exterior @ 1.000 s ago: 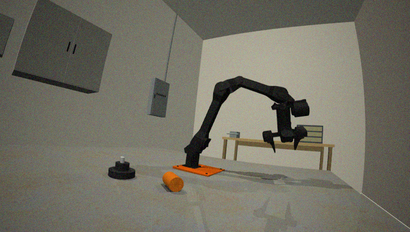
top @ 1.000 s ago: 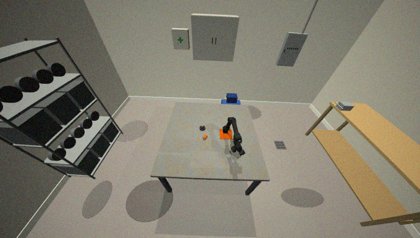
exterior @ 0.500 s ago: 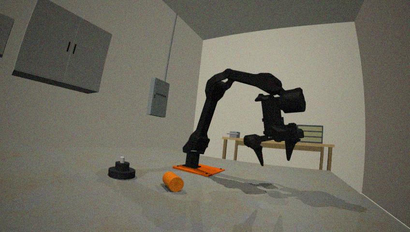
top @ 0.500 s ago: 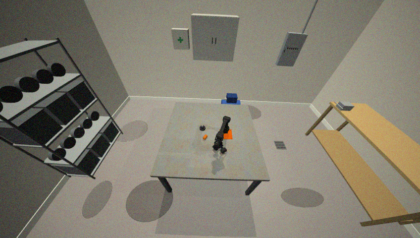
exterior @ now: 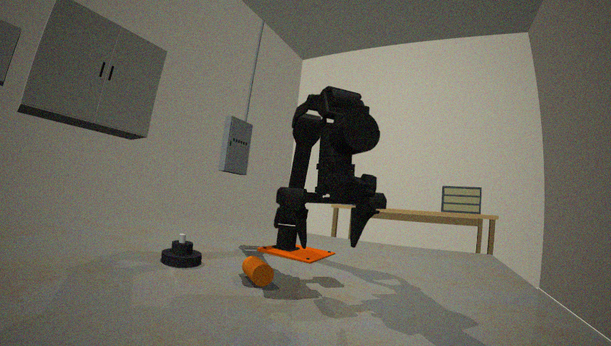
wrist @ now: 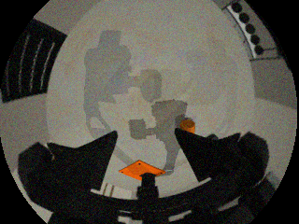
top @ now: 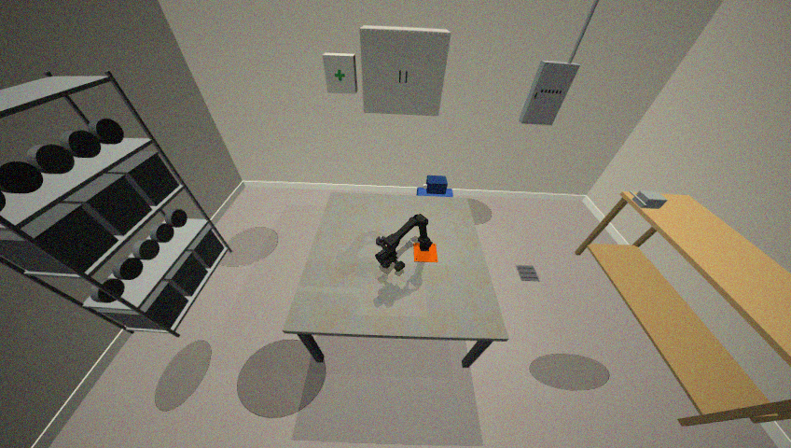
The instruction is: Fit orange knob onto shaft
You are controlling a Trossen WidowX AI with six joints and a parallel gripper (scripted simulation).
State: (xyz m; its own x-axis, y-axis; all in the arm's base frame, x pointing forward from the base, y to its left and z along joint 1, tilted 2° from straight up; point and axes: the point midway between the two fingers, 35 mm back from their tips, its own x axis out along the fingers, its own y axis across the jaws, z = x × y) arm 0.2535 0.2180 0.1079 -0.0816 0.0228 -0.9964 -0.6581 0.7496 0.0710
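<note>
The orange knob is 5 cm ahead of my gripper tip, 11 cm to the right of it and 6 cm below it. The rest, counted from my gripper tip: round pedestal (8 cm ahead, 29 cm to the right, 5 cm below).
</note>
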